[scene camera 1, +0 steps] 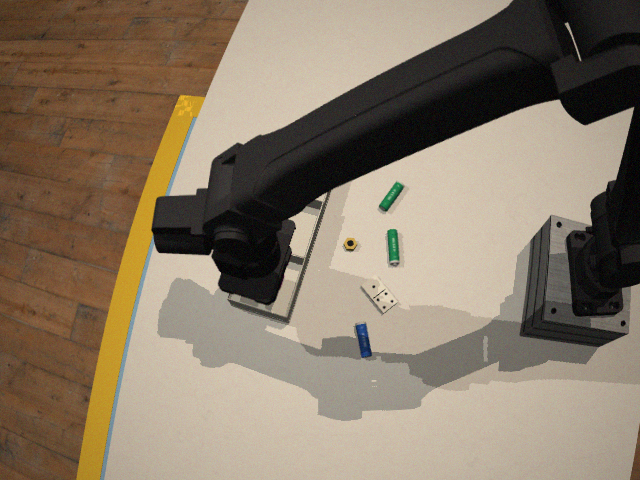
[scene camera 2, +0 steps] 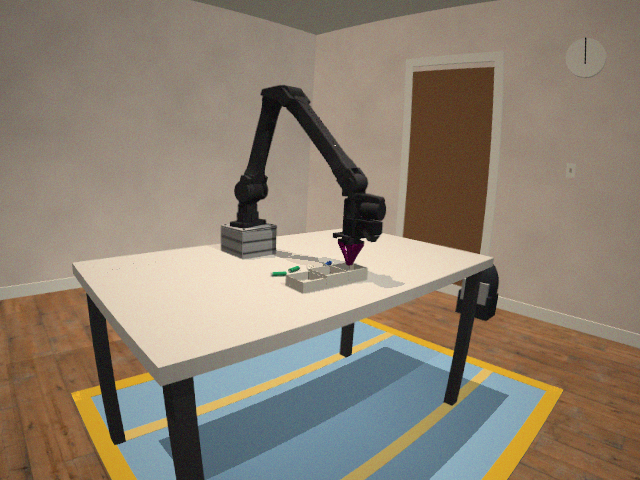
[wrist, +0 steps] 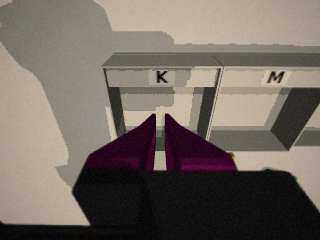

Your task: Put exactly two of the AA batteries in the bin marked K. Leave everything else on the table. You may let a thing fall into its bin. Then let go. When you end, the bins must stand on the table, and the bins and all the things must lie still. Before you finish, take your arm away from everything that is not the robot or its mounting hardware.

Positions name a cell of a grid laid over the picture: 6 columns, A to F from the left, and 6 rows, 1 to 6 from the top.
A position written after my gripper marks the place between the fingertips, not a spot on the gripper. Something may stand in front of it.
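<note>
I can see my gripper (scene camera 1: C4), and it appears in the wrist view (wrist: D4) as well. There is also a bin (scene camera 1: C3), which is visible to me in scene camera 2 (scene camera 2: C4) and again in the wrist view (wrist: E3).
</note>
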